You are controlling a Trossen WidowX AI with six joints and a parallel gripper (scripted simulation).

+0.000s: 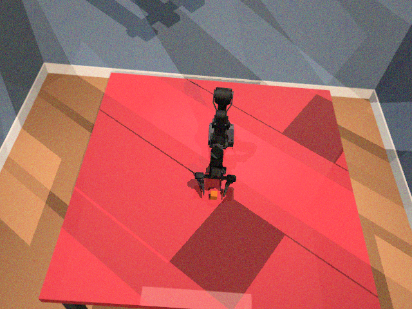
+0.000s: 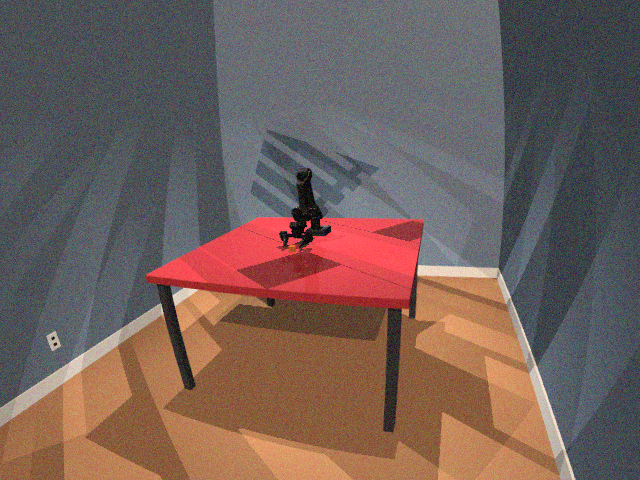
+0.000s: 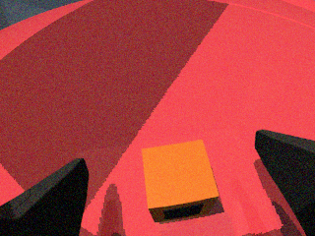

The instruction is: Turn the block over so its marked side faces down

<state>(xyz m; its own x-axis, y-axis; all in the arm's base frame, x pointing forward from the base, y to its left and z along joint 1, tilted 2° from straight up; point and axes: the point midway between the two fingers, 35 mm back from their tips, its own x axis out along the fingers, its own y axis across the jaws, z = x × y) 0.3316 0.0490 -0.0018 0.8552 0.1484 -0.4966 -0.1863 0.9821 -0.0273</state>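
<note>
Now: the block 2 cm behind my gripper tip and 1 cm below it.
</note>
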